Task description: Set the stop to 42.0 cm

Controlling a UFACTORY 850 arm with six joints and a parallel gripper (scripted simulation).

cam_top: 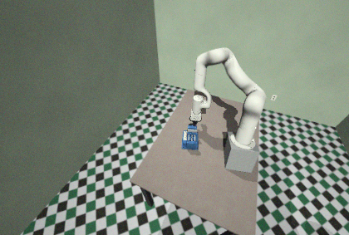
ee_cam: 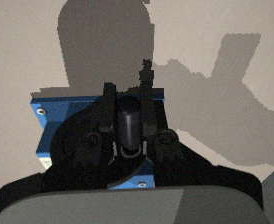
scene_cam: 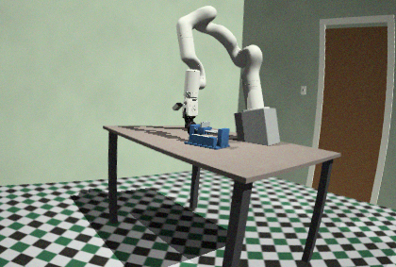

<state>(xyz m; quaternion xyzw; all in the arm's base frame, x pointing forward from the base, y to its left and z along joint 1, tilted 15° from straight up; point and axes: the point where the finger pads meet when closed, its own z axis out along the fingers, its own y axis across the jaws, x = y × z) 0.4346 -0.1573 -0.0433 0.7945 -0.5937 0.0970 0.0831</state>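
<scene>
Now: hand 130 mm to the right of the stop block.
</scene>
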